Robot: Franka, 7 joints.
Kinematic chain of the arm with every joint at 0, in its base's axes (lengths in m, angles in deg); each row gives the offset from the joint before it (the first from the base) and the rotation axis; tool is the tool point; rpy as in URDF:
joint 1: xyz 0 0 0.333 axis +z
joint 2: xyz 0 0 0 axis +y
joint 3: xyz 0 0 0.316 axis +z
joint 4: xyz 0.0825 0 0 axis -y
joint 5: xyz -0.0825 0 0.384 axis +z
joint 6: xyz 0 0 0 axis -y
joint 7: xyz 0.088 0 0 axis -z
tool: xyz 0 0 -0.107 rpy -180 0 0
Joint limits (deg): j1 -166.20..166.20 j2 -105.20..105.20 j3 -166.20..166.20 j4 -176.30..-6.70 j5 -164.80..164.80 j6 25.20..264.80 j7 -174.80..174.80
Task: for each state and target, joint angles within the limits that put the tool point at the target. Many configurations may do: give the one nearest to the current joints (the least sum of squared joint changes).
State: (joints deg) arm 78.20 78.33 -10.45 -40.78 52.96 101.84 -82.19
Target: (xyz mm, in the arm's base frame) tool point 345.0 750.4 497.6
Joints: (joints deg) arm 67.09 60.33 -14.51 -26.49 55.04 118.99 -82.19
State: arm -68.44 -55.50 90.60 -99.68 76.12 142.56 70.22
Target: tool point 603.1 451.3 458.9
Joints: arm -93.54 -66.45 98.32 -79.06 75.77 142.49 70.22
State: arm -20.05 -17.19 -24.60 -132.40 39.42 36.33 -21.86
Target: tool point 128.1 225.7 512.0
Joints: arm 16.45 -32.26 17.17 -140.24 47.92 31.76 -21.86
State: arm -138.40 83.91 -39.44 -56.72 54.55 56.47 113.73
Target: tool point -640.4 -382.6 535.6
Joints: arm -138.41 51.50 -44.25 -33.48 60.74 76.99 113.73
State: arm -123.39 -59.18 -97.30 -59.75 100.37 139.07 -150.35
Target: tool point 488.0 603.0 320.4
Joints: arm -166.20 -61.17 -121.14 -73.94 101.45 149.78 -150.35
